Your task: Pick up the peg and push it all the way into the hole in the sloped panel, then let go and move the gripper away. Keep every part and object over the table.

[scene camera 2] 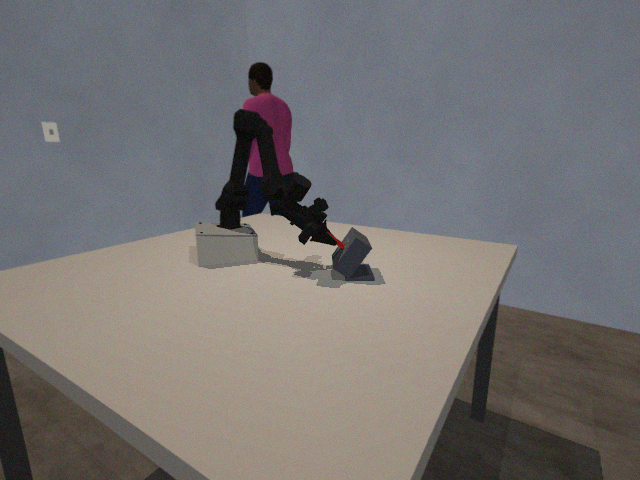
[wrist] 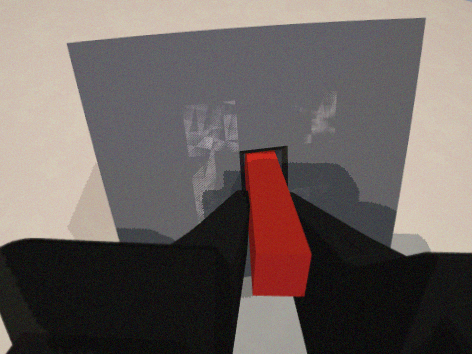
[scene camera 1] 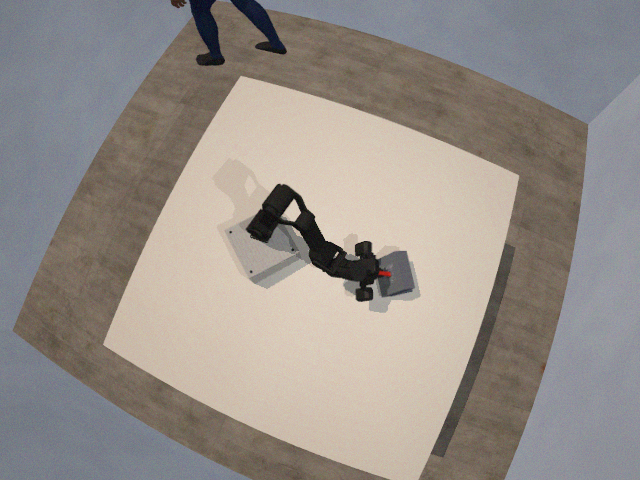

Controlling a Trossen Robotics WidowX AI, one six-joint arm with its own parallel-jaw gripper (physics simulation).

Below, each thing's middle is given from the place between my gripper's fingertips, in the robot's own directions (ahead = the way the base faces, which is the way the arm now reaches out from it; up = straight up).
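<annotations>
There is the red peg (wrist: 280, 257), which I see 1 cm above my hand.
</annotations>
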